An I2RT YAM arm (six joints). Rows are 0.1 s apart.
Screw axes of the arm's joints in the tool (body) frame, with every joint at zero. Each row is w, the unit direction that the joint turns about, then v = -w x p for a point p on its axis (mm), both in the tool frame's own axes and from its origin. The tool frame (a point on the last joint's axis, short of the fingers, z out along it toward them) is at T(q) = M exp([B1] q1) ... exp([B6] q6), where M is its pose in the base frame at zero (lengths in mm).
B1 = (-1, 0, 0, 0, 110.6, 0)
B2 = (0, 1, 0, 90.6, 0, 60)
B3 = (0, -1, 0, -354.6, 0, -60)
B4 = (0, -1, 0, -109.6, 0, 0)
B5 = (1, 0, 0, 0, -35.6, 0)
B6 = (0, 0, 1, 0, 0, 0)
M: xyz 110.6 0 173.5 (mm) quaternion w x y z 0.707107 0 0.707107 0
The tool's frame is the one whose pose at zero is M.
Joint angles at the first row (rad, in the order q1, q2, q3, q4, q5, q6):
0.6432 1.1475 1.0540 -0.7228 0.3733 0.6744
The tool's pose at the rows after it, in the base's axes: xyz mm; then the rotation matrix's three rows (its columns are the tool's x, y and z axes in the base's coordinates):
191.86, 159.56, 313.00; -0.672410, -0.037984, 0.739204; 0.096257, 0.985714, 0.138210; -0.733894, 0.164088, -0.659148
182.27, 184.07, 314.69; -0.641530, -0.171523, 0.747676; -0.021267, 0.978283, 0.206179; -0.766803, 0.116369, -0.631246
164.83, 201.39, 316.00; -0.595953, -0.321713, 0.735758; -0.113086, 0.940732, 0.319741; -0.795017, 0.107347, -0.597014
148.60, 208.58, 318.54; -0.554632, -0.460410, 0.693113; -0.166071, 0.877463, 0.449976; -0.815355, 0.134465, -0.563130
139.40, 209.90, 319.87; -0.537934, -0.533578, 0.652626; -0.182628, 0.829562, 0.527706; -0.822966, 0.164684, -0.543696
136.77, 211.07, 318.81; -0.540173, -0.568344, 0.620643; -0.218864, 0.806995, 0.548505; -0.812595, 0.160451, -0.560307
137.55, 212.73, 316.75; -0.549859, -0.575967, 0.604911; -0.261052, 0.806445, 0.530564; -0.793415, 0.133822, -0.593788
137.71, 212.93, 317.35; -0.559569, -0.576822, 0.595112; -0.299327, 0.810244, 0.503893; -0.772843, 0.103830, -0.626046
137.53, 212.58, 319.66; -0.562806, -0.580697, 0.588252; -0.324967, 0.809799, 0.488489; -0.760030, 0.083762, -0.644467
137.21, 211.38, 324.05; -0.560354, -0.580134, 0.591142; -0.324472, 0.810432, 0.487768; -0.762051, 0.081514, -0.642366
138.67, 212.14, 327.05; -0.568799, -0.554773, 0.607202; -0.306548, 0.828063, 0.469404; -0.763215, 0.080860, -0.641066
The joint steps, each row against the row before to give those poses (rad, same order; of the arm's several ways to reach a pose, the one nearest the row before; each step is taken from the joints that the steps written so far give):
0.1082 0.0543 0.0270 0.0391 0.0422 -0.0574
0.0973 0.0276 0.0135 0.0470 0.0233 -0.0745
0.0918 -0.0140 -0.0216 0.0674 -0.0208 -0.0714
0.0585 -0.0381 -0.0343 0.0661 -0.0718 -0.0593
0.0256 -0.0284 -0.0233 0.0340 -0.0587 -0.0215
0.0067 0.0010 0.0022 -0.0157 -0.0340 -0.0192
0.0002 0.0185 0.0172 -0.0409 -0.0044 -0.0151
0.0007 0.0149 0.0260 -0.0552 0.0060 -0.0115
0.0002 0.0078 0.0223 -0.0403 0.0023 -0.0110
-0.0011 -0.0029 0.0150 -0.0155 0.0021 -0.0025
-0.0002 0.0091 0.0183 -0.0134 0.0240 0.0204

